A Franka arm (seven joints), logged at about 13 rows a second.
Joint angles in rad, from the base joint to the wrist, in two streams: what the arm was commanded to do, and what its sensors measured. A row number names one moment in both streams.
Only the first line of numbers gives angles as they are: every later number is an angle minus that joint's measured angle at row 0.
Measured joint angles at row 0:
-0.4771, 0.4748, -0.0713, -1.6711, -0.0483, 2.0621, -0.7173
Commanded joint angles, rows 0 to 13:
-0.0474, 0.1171, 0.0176, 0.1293, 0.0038, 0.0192, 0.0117
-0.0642, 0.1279, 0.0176, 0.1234, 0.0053, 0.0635, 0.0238
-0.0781, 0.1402, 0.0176, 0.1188, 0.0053, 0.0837, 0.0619
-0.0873, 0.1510, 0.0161, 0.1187, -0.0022, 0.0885, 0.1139
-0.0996, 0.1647, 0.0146, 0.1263, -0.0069, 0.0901, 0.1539
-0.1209, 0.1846, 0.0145, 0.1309, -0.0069, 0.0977, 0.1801
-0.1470, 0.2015, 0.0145, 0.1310, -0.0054, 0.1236, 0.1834
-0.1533, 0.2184, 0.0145, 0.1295, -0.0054, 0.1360, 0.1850
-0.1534, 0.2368, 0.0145, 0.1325, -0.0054, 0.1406, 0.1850
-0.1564, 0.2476, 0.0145, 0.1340, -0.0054, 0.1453, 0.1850
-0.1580, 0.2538, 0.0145, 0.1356, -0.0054, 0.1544, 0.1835
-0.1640, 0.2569, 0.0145, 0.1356, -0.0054, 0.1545, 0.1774
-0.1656, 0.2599, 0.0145, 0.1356, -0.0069, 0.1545, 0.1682
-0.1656, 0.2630, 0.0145, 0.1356, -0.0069, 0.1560, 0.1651
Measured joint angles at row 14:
-0.1500, 0.2480, 0.0009, 0.1046, -0.0001, 0.1603, 0.1648
